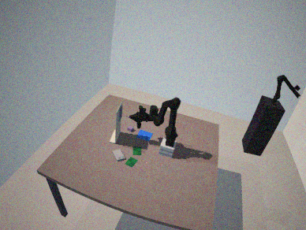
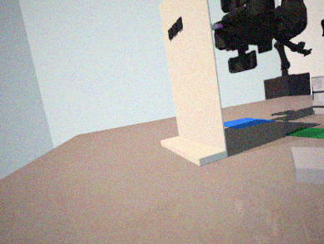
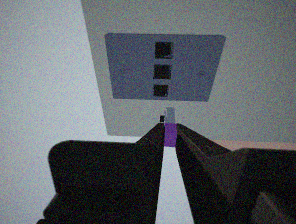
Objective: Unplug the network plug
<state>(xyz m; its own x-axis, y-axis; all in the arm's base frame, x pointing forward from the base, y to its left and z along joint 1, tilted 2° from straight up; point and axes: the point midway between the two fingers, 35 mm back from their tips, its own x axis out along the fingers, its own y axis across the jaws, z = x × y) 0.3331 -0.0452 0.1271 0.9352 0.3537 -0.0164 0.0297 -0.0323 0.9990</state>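
Now: gripper tip 13 cm past the blue marked square, 11 cm to the left of it and 24 cm above it. Also, from my gripper tip: network plug: right at my gripper tip; cream panel: 9 cm ahead, 9 cm below; grey cube: 1 cm ahead, 14 cm to the right, 22 cm below.
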